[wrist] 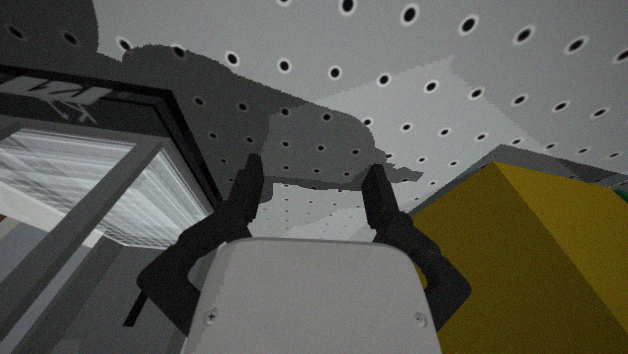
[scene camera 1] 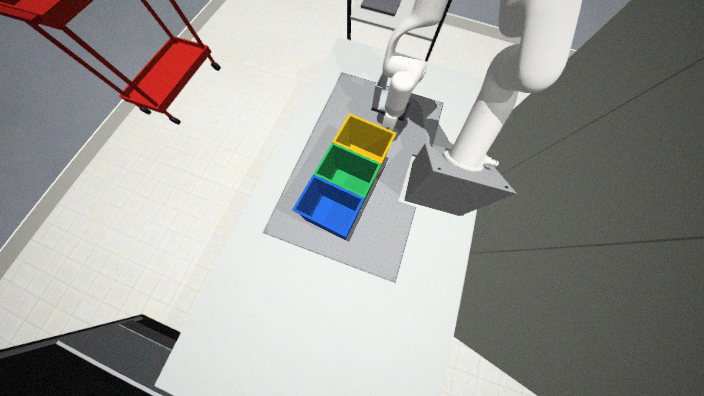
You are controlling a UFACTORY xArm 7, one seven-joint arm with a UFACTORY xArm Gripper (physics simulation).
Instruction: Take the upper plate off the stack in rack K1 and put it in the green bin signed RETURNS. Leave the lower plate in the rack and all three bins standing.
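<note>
My gripper is open and empty, low over the perforated board, between rack K1 and the yellow bin. In the wrist view the rack is left of the fingers. In the scene view the arm partly hides it. A pale, clear plate stack lies in the rack; I cannot tell upper from lower plate. The green bin stands upright between the yellow bin and the blue bin, both also upright. A sliver of the green bin shows at the wrist view's right edge. The RETURNS sign is not readable.
The bins stand in a row on the grey perforated board, which lies on the white table. The arm's grey base block is right of the bins. A red cart stands on the floor at upper left.
</note>
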